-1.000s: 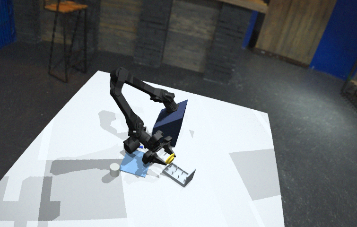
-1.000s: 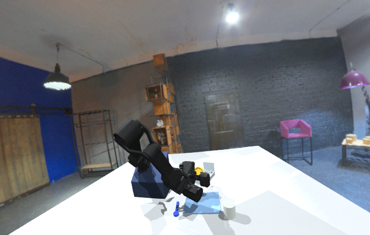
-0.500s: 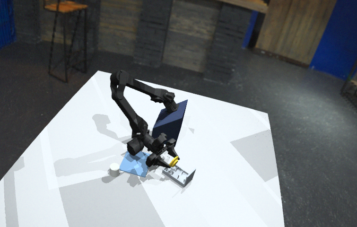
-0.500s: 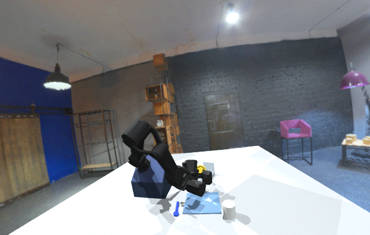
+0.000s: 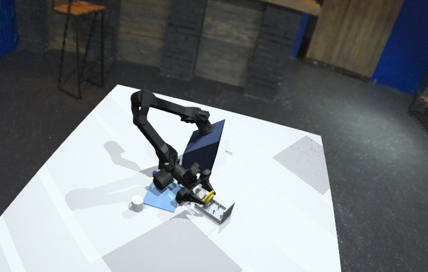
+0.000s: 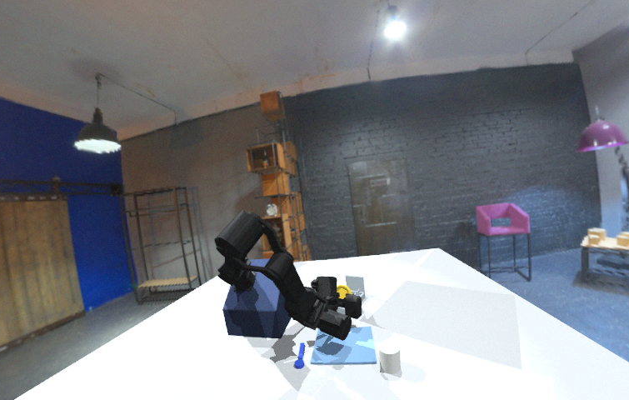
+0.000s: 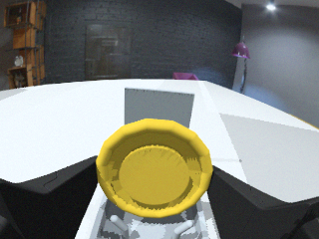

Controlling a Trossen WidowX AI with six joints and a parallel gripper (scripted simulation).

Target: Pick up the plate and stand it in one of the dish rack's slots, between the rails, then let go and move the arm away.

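My gripper tip is now 10 mm short of the grey dish rack, 20 mm to the right of it and 30 mm above it. Round my gripper tip: yellow plate: 10 mm to the right; then light blue mat: 190 mm to the right, 50 mm below; then blue spoon: 100 mm behind, 240 mm to the right, 50 mm below.
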